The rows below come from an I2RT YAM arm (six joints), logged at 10 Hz.
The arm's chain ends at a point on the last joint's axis. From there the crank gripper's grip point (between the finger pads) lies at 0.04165 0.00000 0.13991 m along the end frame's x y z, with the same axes.
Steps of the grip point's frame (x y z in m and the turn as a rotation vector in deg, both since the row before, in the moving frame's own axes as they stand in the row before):
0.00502 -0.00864 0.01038 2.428 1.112 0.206
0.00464 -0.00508 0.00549 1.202 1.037 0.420
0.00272 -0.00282 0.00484 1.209 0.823 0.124
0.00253 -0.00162 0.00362 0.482 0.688 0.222
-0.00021 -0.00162 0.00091 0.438 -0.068 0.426
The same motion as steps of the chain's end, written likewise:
0.00230 -0.00288 0.01134 2.428 1.112 0.206
0.00211 -0.00247 0.00629 1.202 1.037 0.420
0.00071 0.00003 0.00548 1.209 0.823 0.124
0.00085 -0.00061 0.00413 0.482 0.688 0.222
-0.00005 -0.00086 0.00086 0.438 -0.068 0.426

